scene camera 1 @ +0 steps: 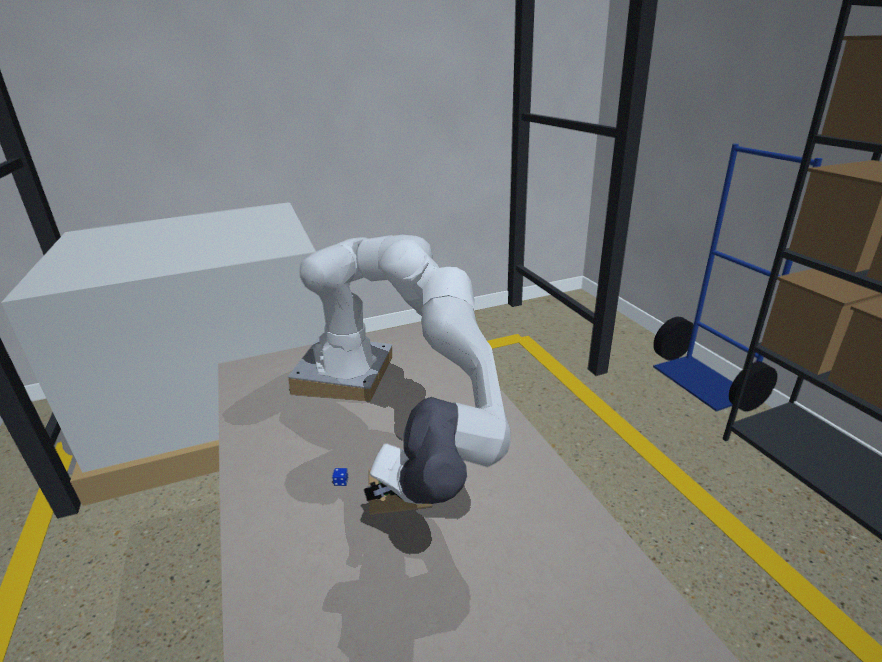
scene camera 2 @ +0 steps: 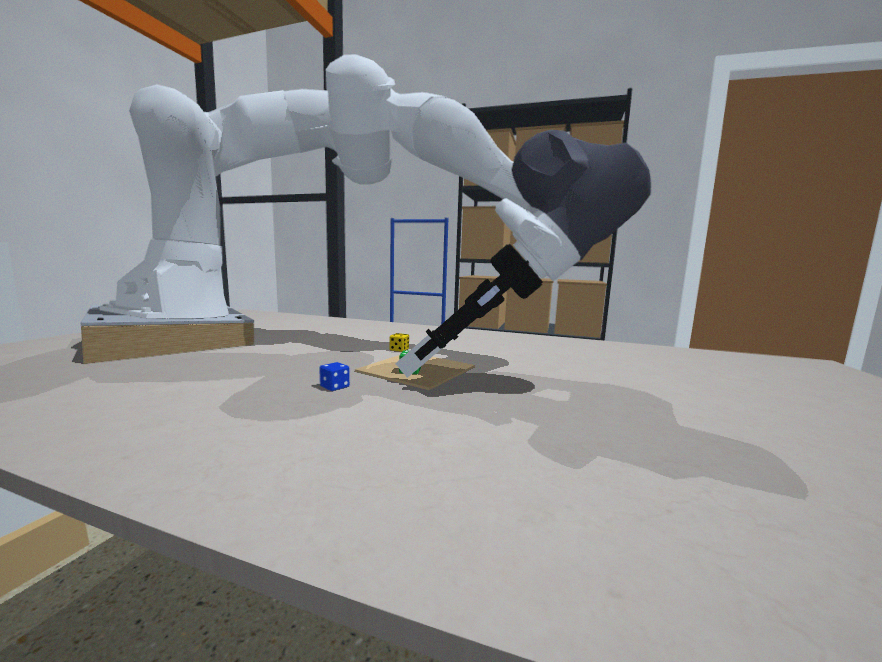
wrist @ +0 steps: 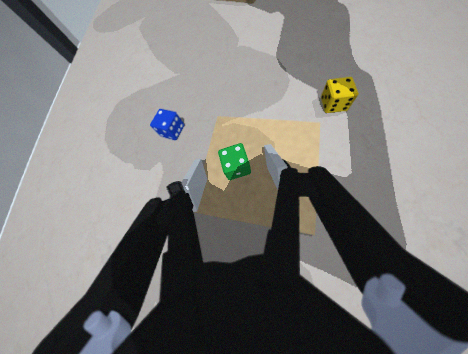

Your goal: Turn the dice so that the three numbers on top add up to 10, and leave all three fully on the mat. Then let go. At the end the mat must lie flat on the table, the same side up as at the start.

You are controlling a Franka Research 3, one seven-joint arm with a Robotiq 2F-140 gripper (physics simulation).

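The green die [wrist: 234, 162] [scene camera 2: 403, 354] lies on the left part of the tan mat [wrist: 300, 140] [scene camera 2: 452, 371] [scene camera 1: 391, 508] with four pips up. My gripper [wrist: 234, 162] [scene camera 2: 408, 366] is open, tilted, its fingertips low over the mat on either side of the green die, with gaps between. The blue die [wrist: 167, 124] [scene camera 2: 334, 376] [scene camera 1: 339, 476] lies on the table, left of the mat in the wrist view, with two pips up. The yellow die [wrist: 339, 95] [scene camera 2: 398, 342] lies on the table beyond the mat's upper right corner in the wrist view, with four pips up. The mat looks flat.
The robot's base on its wooden block [scene camera 1: 329, 388] [scene camera 2: 167, 342] stands at the back of the table [scene camera 1: 284, 570] [scene camera 2: 356, 484]. A large pale box [scene camera 1: 163, 342] stands beside the table. A blue hand truck [scene camera 1: 701, 384] and a shelf rack stand farther off.
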